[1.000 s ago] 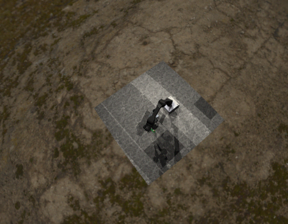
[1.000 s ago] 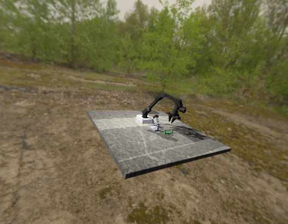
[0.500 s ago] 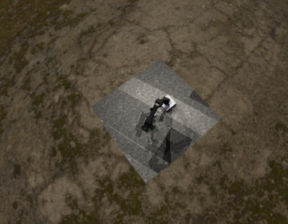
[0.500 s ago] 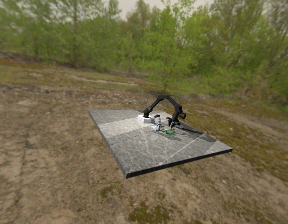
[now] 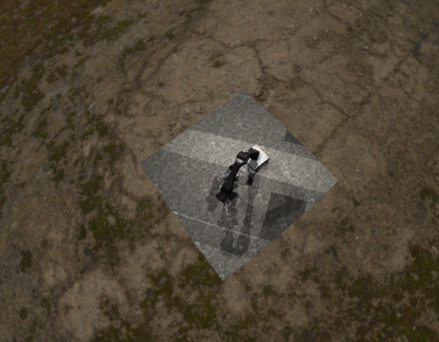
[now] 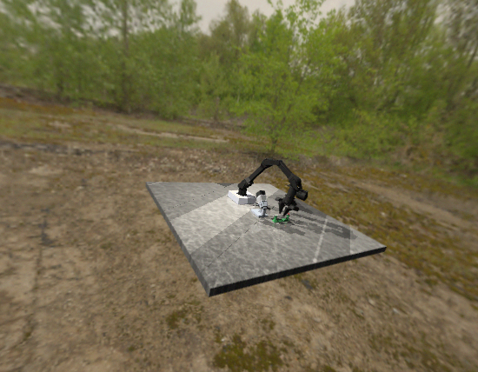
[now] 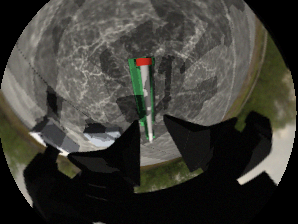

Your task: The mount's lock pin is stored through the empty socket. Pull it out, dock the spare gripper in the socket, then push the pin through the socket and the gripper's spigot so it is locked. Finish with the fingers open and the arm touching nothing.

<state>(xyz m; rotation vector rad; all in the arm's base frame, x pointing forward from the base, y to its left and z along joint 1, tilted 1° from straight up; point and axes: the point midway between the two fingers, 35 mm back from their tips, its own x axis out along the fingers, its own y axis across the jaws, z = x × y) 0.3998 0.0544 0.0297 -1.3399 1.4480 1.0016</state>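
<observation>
Right now the green mount is 20 mm below my gripper tip and 10 mm to the left of it. From my gripper tip the other things lie so: spare gripper 150 mm behind, 80 mm to the right, 70 mm above; grey mount 120 mm behind, 80 mm to the right, 10 mm above.
</observation>
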